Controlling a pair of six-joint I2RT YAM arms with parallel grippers.
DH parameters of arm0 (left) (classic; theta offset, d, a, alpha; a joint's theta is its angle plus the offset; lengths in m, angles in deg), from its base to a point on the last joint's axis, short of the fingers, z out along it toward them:
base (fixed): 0 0 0 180
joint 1: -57.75 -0.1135 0.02 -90
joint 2: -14.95 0 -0.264 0
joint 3: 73.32 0 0.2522 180
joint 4: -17.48 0 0.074 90
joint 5: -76.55 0 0 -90
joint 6: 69.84 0.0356 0 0
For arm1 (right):
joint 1: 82.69 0.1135 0.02 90
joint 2: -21.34 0 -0.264 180
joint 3: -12.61 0 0.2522 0
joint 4: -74.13 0 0.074 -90
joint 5: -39.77 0 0 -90
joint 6: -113.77 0.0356 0 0
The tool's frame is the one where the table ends.
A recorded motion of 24 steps. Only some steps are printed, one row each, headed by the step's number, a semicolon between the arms.
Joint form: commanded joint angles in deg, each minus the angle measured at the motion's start. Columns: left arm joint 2, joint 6, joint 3, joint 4, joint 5, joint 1; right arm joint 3, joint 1, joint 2, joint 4, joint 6, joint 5.
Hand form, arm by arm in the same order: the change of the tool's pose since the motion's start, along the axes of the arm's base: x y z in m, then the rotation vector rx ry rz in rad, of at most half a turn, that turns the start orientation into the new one. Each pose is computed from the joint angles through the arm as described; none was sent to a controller.
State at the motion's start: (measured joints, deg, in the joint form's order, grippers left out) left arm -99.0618 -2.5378 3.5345 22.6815 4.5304 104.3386; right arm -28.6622 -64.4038 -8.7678 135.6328 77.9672 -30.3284
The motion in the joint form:
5: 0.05 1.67 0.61 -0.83 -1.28 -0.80; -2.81 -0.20 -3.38 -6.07 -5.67 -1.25
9: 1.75 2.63 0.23 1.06 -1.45 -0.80; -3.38 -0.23 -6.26 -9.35 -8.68 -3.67
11: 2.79 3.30 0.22 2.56 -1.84 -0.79; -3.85 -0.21 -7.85 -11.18 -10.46 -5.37
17: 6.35 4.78 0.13 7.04 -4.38 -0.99; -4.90 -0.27 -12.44 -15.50 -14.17 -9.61
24: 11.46 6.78 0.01 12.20 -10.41 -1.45; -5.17 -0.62 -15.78 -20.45 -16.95 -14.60
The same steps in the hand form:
5: 0.0060 0.0010 0.0044 -0.0084 -0.0163 -0.0212; 0.0155 0.0054 0.0175 -0.0248 -0.0747 0.0802
9: 0.0028 0.0041 0.0113 0.0091 -0.0130 -0.0341; 0.0254 0.0101 0.0194 -0.0282 -0.0784 0.1450
11: 0.0009 0.0056 0.0161 0.0199 -0.0077 -0.0470; 0.0310 0.0131 0.0211 -0.0268 -0.0834 0.1875
17: -0.0050 0.0115 0.0328 0.0285 0.0172 -0.0933; 0.0460 0.0205 0.0224 -0.0191 -0.0836 0.2835
24: -0.0139 0.0197 0.0576 0.0013 0.0545 -0.1864; 0.0585 0.0267 0.0224 0.0105 -0.1069 0.3730

